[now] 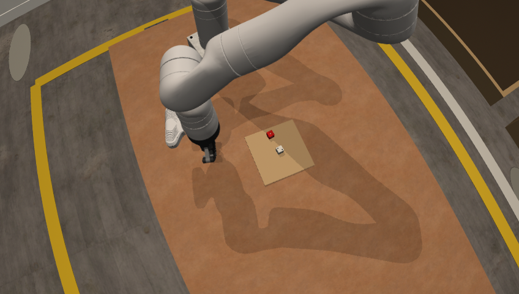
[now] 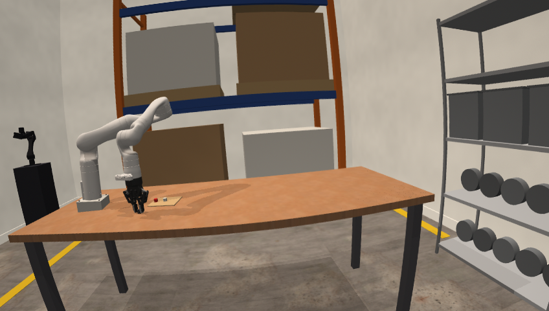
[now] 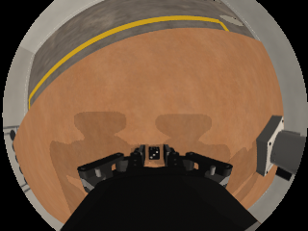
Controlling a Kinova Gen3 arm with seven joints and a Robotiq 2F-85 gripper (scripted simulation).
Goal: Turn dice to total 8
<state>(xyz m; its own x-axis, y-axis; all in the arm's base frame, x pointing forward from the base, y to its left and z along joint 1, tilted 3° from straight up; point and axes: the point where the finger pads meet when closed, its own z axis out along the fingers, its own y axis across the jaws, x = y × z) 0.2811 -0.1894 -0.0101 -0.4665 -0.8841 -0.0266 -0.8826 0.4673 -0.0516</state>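
The black die is 10 mm below my hand. Also, from my hand: red die (150 mm to the left, 60 mm ahead, 10 mm below); tan mat (140 mm to the left, 110 mm ahead, 20 mm below); white die (140 mm to the left, 110 mm ahead, 10 mm below).
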